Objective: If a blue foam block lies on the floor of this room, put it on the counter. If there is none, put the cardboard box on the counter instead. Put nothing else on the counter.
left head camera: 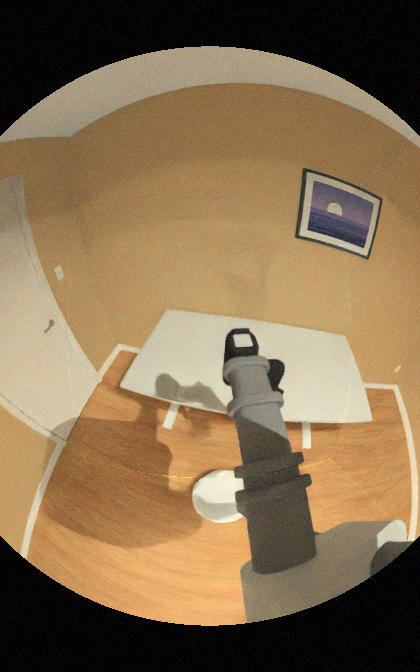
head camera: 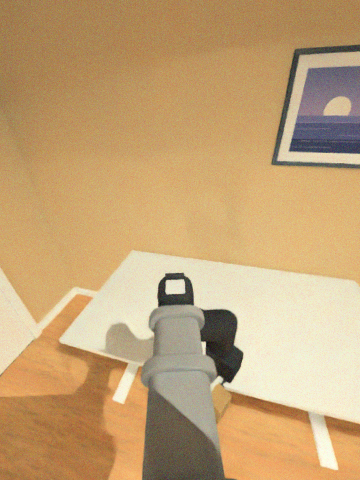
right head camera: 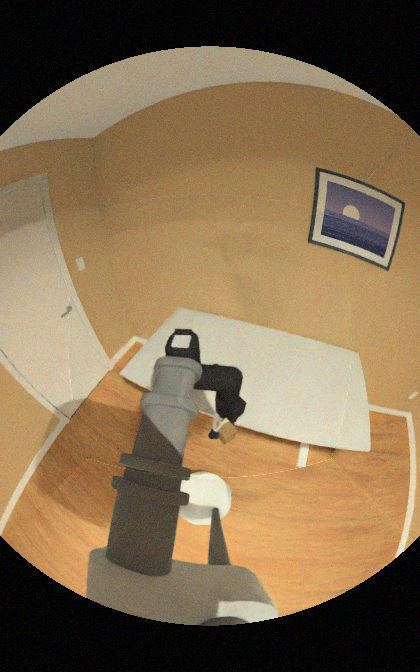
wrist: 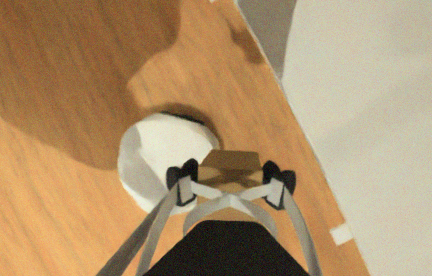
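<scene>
The small brown cardboard box (head camera: 221, 402) (right head camera: 228, 432) (wrist: 230, 159) is held between the two fingertips of my gripper (wrist: 230, 175). In the wrist view the box and fingers are above the wood floor, to the left of the near edge of the white counter (head camera: 290, 340) (left head camera: 310, 375) (right head camera: 300, 385) (wrist: 380, 125). In the right head view they show just at the counter's near edge. In the left head view the arm hides the box and fingers. The arm's shadow falls on the counter top. No blue foam block shows in these views.
A white round object (left head camera: 212, 495) (right head camera: 207, 495) (wrist: 175, 145) is low over the floor, beneath the arm. Pale counter legs (head camera: 324, 440) (left head camera: 306, 435) (right head camera: 303, 455) show below the near edge. A door (left head camera: 30, 320) (right head camera: 35, 300) is at the left. A framed picture (head camera: 325, 107) (left head camera: 340, 214) (right head camera: 357, 218) hangs on the wall.
</scene>
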